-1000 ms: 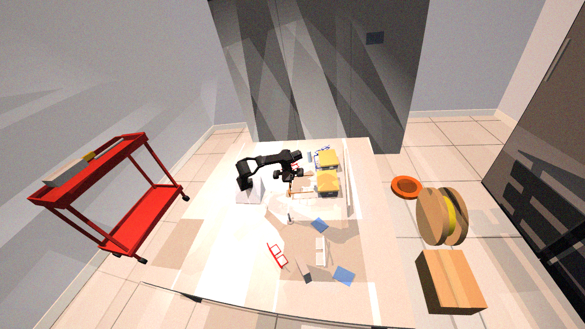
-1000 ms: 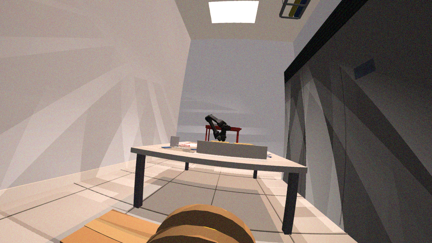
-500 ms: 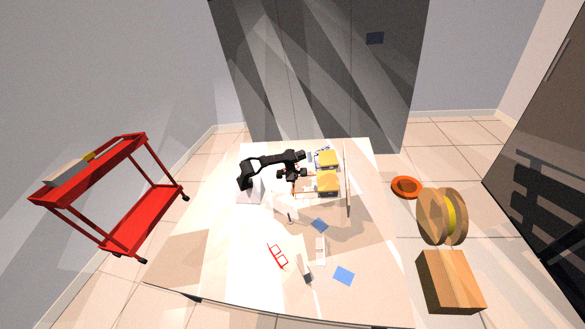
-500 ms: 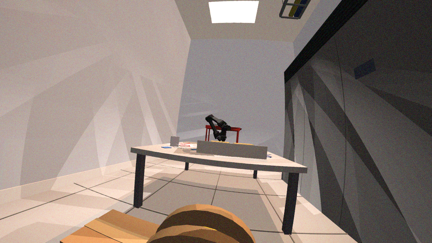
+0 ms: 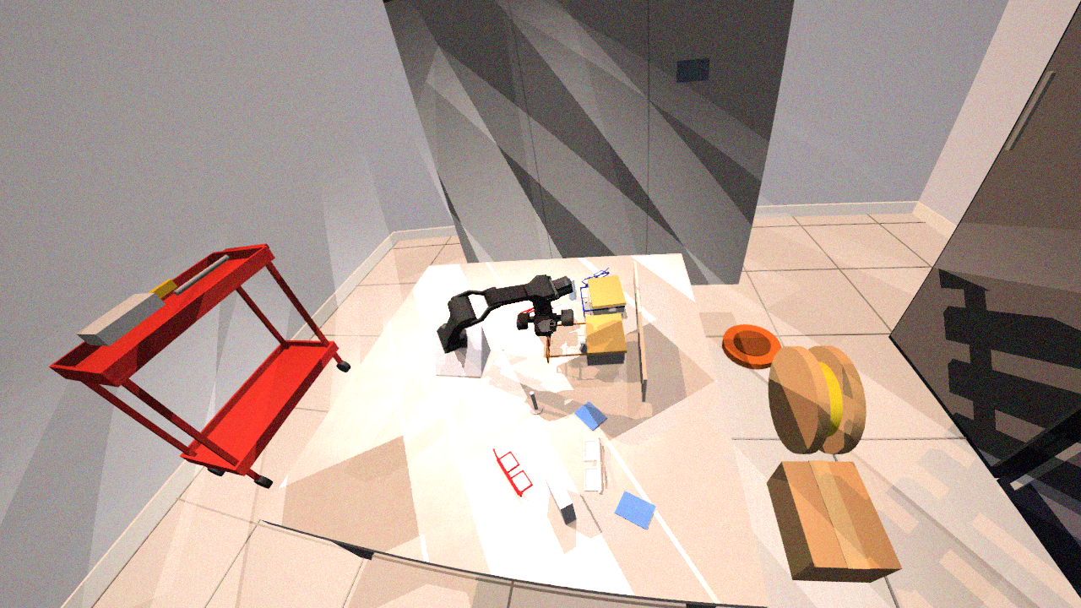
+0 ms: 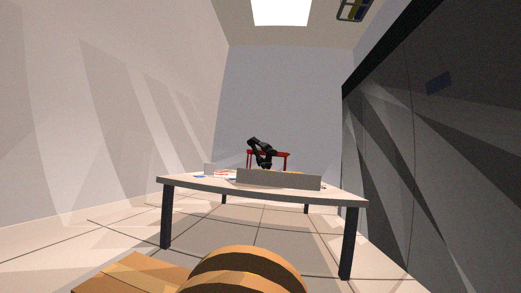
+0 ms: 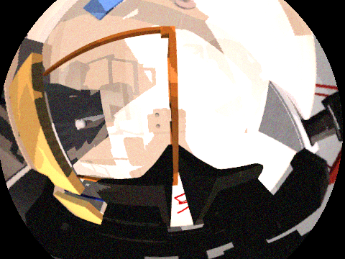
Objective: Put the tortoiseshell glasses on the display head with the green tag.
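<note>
My gripper tip is 160 mm short of the grey display head, 30 mm to the left of it and 10 mm above it. The rest, counted from my gripper tip: thin upright board 310 mm ahead, 70 mm to the left, 10 mm below; small post 240 mm to the right, 40 mm below, 30 mm behind; grey block 520 mm to the right, 70 mm ahead, 10 mm below.
</note>
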